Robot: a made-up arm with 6 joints. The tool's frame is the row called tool. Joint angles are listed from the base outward.
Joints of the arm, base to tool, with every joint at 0 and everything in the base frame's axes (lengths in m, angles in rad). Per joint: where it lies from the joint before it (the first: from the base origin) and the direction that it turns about. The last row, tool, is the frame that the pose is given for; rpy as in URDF.
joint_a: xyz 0.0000 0.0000 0.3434 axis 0 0 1
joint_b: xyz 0.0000 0.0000 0.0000 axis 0 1 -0.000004
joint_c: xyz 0.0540 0.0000 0.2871 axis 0 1 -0.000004
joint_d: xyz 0.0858 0.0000 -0.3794 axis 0 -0.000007 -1
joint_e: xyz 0.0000 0.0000 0.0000 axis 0 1 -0.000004
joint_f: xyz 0.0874 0.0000 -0.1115 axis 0 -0.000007 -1
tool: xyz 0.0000 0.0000 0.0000 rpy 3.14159 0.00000 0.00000
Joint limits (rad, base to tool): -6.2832..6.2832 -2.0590..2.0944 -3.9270..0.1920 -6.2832..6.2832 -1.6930..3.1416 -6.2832..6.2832
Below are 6 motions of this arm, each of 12 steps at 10 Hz.
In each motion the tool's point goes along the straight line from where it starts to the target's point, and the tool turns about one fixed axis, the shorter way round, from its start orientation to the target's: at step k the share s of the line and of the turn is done. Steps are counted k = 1, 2, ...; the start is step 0. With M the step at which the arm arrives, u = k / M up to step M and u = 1 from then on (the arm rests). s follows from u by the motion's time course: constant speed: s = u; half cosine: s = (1 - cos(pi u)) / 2; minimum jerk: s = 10 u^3 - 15 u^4 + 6 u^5.
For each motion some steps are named. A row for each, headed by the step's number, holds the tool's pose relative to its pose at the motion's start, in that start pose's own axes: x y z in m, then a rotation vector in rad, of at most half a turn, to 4 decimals.
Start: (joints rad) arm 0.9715 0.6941 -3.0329 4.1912 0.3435 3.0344
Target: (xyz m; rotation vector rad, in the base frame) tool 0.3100 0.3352 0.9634 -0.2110 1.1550 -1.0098
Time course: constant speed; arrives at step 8
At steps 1, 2, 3, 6, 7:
1: 0.0185 -0.0013 -0.0001 -0.0250 0.0969 0.0607
2: 0.0369 -0.0027 -0.0001 -0.0500 0.1938 0.1215
3: 0.0554 -0.0040 -0.0002 -0.0750 0.2908 0.1822
6: 0.1108 -0.0080 -0.0003 -0.1500 0.5815 0.3644
7: 0.1293 -0.0094 -0.0004 -0.1750 0.6784 0.4251

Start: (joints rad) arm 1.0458 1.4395 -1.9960 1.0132 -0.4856 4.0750
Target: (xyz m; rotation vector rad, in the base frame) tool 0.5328 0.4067 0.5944 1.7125 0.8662 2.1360
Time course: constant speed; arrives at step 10
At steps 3, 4, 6, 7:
3: -0.0475 0.1380 -0.0931 -0.2530 0.0427 0.2875
4: -0.0633 0.1839 -0.1242 -0.3374 0.0570 0.3833
6: -0.0949 0.2759 -0.1863 -0.5061 0.0854 0.5750
7: -0.1107 0.3219 -0.2173 -0.5904 0.0997 0.6708

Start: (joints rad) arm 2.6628 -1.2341 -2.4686 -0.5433 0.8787 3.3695
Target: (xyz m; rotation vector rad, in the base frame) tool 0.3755 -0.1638 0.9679 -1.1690 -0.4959 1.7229
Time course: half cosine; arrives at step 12
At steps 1, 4, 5, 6, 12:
1: 0.0024 0.0009 0.0018 -0.0166 0.0078 -0.0123
4: 0.0357 0.0134 0.0266 -0.2442 0.1141 -0.1809
5: 0.0529 0.0198 0.0394 -0.3620 0.1692 -0.2681
6: 0.0713 0.0267 0.0532 -0.4884 0.2283 -0.3618
12: 0.1426 0.0534 0.1064 -0.9769 0.4565 -0.7235

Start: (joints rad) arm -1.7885 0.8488 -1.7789 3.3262 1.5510 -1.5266
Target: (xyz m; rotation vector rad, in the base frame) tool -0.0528 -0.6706 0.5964 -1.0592 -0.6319 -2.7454
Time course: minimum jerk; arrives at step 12
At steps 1, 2, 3, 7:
1: -0.0007 -0.0010 0.0006 0.0057 -0.0050 0.0009
2: -0.0052 -0.0069 0.0039 0.0396 -0.0346 0.0063
3: -0.0151 -0.0201 0.0114 0.1154 -0.1009 0.0182
7: -0.0951 -0.1270 0.0722 0.7282 -0.6371 0.1151

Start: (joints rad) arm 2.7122 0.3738 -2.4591 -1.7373 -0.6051 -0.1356
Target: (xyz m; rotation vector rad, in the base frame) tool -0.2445 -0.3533 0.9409 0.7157 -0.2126 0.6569
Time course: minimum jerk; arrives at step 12
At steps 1, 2, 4, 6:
1: 0.0017 0.0019 -0.0006 -0.0022 0.0071 0.0092
2: 0.0117 0.0132 -0.0045 -0.0156 0.0494 0.0638
4: 0.0694 0.0782 -0.0265 -0.0923 0.2919 0.3775
6: 0.1653 0.1864 -0.0631 -0.2199 0.6954 0.8993

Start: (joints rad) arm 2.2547 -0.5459 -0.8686 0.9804 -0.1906 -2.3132
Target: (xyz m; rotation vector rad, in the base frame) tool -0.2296 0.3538 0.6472 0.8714 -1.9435 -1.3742
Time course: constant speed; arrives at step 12
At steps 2, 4, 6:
2: 0.0064 -0.0080 0.0046 0.0503 0.0619 -0.0314
4: 0.0128 -0.0160 0.0092 0.1007 0.1237 -0.0627
6: 0.0192 -0.0240 0.0138 0.1510 0.1856 -0.0941

